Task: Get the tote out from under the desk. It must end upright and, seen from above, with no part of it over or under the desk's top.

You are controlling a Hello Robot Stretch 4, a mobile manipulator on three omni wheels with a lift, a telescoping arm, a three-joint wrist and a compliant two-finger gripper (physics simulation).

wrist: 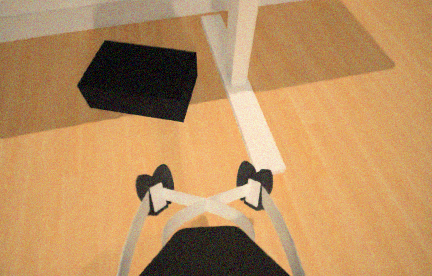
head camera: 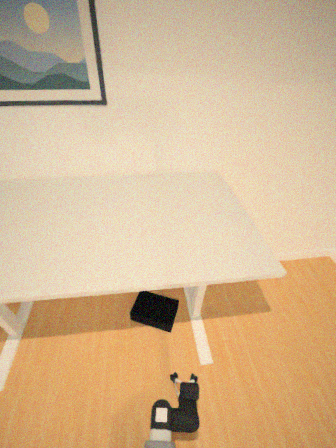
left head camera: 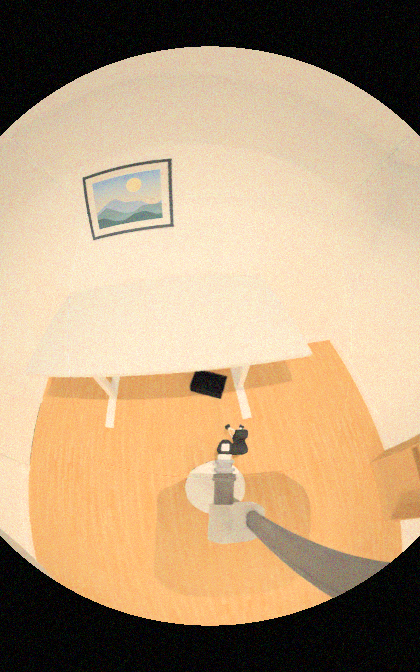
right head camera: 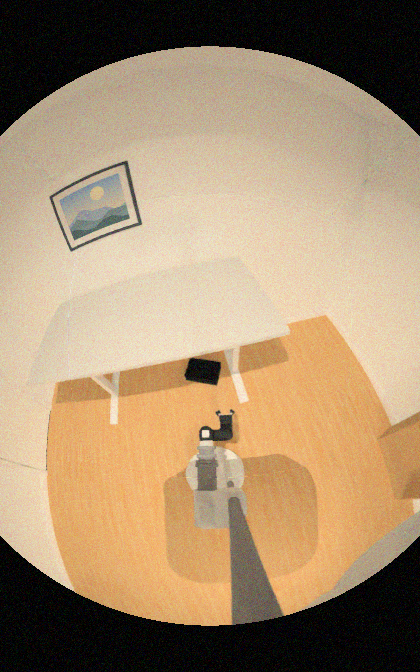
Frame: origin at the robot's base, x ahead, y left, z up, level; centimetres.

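Where they show: gripper, fingertip midpoint: (wrist: 205, 178) (head camera: 183, 375).
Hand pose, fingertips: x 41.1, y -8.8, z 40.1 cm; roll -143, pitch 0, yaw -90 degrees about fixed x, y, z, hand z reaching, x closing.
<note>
After its pixels a point has its place.
The black tote (head camera: 154, 311) @[x 93.4, y 9.4, z -2.5 cm] (left head camera: 208, 384) (right head camera: 203, 371) (wrist: 140, 80) @[x 96.3, y 10.9, z -2.5 cm] sits on the floor at the front edge of the desk (head camera: 125, 230) @[x 76.5, y 18.9, z 92.2 cm] (left head camera: 175, 325) (right head camera: 165, 315), left of the right desk leg. It looks like a low dark box; its inside is too dark to make out. Part of it lies in the desk's shadow. My gripper (head camera: 184, 377) @[x 41.1, y -8.8, z 40.1 cm] (left head camera: 234, 428) (right head camera: 225, 413) (wrist: 205, 178) @[x 41.1, y -8.8, z 40.1 cm] is open and empty, in front of the desk, nearer the robot than the tote. In the wrist view the tote is ahead and to the left of the fingers.
The right desk leg's white foot (head camera: 202, 342) (left head camera: 243, 404) (right head camera: 240, 389) (wrist: 256, 130) reaches forward over the floor, right of the tote. The left desk leg's foot (head camera: 9, 352) (left head camera: 110, 410) (right head camera: 114, 406) stands farther left. Wooden furniture (left head camera: 400, 480) (right head camera: 405, 460) is at the far right. A framed picture hangs on the wall.
</note>
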